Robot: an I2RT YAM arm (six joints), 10 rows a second.
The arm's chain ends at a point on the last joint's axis. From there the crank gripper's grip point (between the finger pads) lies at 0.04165 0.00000 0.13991 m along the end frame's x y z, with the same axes.
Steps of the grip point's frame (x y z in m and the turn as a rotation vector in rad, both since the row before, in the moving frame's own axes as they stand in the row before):
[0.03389 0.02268 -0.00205 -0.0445 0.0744 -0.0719]
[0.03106 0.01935 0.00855 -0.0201 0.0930 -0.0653]
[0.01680 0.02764 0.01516 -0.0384 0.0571 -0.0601]
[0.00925 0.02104 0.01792 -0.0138 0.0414 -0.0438]
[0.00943 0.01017 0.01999 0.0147 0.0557 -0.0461]
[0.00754 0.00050 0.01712 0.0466 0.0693 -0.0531]
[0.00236 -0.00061 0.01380 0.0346 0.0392 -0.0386]
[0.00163 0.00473 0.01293 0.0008 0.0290 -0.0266]
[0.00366 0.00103 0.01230 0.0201 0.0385 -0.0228]
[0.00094 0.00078 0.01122 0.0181 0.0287 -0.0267]
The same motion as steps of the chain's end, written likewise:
[0.02350 0.01990 0.00150 -0.0445 0.0744 -0.0719]
[0.01825 0.01972 0.01302 -0.0201 0.0930 -0.0653]
[0.00880 0.02506 0.01782 -0.0384 0.0571 -0.0601]
[0.00349 0.02107 0.01976 -0.0138 0.0414 -0.0438]
[0.00180 0.01431 0.02255 0.0147 0.0557 -0.0461]
[-0.00181 0.00941 0.02054 0.0466 0.0693 -0.0531]
[-0.00296 0.00591 0.01565 0.0346 0.0392 -0.0386]
[-0.00239 0.00600 0.01420 0.0008 0.0290 -0.0266]
[-0.00165 0.00484 0.01404 0.0201 0.0385 -0.0228]
[-0.00301 0.00447 0.01251 0.0181 0.0287 -0.0267]

